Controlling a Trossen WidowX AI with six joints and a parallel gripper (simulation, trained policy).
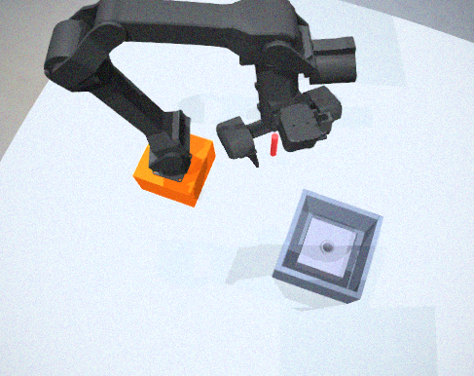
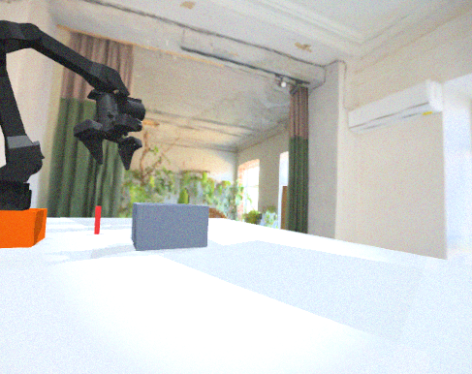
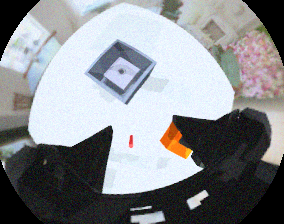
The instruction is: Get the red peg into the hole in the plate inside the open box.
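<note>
Right now my gripper tip is 15 cm above the red peg, 9 cm to the right of it and 3 cm past it. Also, from my gripper tip: pale plate 14 cm below, 13 cm ahead, 9 cm to the right; grey box 16 cm below, 13 cm ahead, 9 cm to the right.
</note>
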